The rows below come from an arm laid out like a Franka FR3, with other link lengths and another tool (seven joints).
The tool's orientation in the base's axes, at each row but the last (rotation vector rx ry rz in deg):
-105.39 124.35 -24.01
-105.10 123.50 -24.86
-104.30 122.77 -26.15
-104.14 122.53 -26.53
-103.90 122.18 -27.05
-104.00 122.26 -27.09
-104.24 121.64 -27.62
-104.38 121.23 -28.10
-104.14 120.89 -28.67
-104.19 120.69 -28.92
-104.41 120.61 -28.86
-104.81 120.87 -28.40
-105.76 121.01 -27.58
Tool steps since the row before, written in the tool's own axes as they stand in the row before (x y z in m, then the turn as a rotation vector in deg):
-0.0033 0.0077 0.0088 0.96 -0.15 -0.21
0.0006 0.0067 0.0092 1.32 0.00 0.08
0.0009 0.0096 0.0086 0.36 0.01 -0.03
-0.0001 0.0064 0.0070 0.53 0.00 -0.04
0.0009 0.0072 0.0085 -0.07 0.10 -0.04
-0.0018 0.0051 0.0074 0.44 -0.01 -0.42
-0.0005 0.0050 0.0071 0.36 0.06 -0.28
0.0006 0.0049 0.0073 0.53 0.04 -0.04
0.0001 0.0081 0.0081 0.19 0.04 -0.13
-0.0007 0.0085 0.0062 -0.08 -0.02 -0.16
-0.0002 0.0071 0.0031 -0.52 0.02 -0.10
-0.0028 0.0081 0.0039 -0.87 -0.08 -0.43
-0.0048 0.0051 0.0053 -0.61 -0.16 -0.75
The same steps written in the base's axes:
-0.0031 0.0040 -0.0110 -0.10 -0.96 0.24
-0.0025 0.0000 -0.0111 -0.17 -1.31 -0.09
-0.0051 0.0001 -0.0119 -0.08 -0.35 0.02
-0.0027 0.0007 -0.0091 -0.10 -0.52 0.03
-0.0029 -0.0003 -0.0108 -0.10 0.09 -0.01
-0.0011 0.0021 -0.0089 -0.24 -0.41 0.38
-0.0013 0.0008 -0.0086 -0.23 -0.33 0.22
-0.0012 -0.0004 -0.0087 -0.13 -0.52 0.01
-0.0035 0.0005 -0.0109 -0.12 -0.17 0.10
-0.0046 0.0014 -0.0094 -0.04 0.09 0.15
-0.0048 0.0009 -0.0060 0.01 0.52 0.08
-0.0050 0.0036 -0.0071 0.00 0.88 0.42
-0.0016 0.0051 -0.0070 -0.10 0.63 0.75

